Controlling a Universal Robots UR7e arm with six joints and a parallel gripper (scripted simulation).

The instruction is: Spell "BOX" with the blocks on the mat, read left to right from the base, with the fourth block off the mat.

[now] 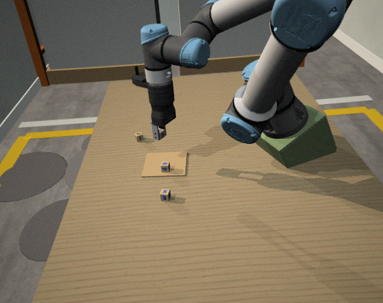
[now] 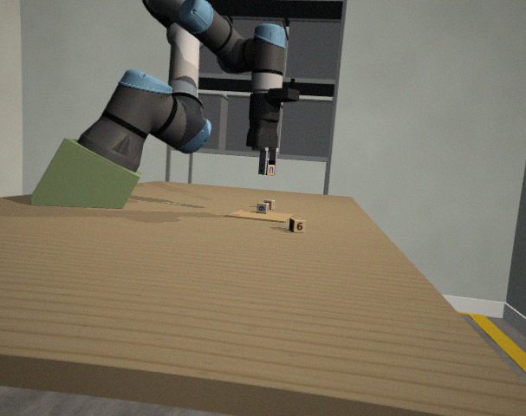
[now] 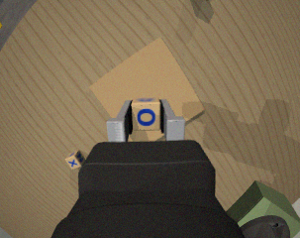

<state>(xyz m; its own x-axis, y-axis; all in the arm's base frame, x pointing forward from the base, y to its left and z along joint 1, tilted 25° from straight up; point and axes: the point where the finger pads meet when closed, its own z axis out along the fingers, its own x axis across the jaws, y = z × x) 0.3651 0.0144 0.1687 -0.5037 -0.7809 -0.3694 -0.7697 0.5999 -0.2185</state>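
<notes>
Now: the mat 10 mm behind my hand and 120 mm below it. From my hand the other things lie so: B block (10 mm behind, 40 mm to the left, 110 mm below); then X block (20 mm behind, 180 mm to the left, 110 mm below); then O block (10 mm below).
</notes>
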